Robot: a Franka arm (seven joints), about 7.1 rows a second.
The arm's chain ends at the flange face. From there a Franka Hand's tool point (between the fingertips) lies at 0.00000 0.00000 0.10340 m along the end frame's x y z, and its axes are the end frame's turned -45 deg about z.
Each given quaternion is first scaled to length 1.
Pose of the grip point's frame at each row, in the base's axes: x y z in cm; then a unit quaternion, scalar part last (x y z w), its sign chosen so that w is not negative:
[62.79 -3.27 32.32 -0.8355 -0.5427 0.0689 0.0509]
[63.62 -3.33 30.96 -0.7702 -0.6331 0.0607 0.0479]
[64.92 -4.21 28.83 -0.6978 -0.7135 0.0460 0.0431]
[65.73 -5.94 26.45 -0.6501 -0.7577 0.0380 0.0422]
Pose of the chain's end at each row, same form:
[64.55 -3.38 42.51 -0.9796 -0.1817 0.0831 0.0207]
[65.21 -3.30 41.18 -0.9538 -0.2902 0.0744 0.0210]
[66.22 -4.15 39.09 -0.9177 -0.3922 0.0590 0.0222]
[66.90 -5.91 36.72 -0.8906 -0.4512 0.0513 0.0244]

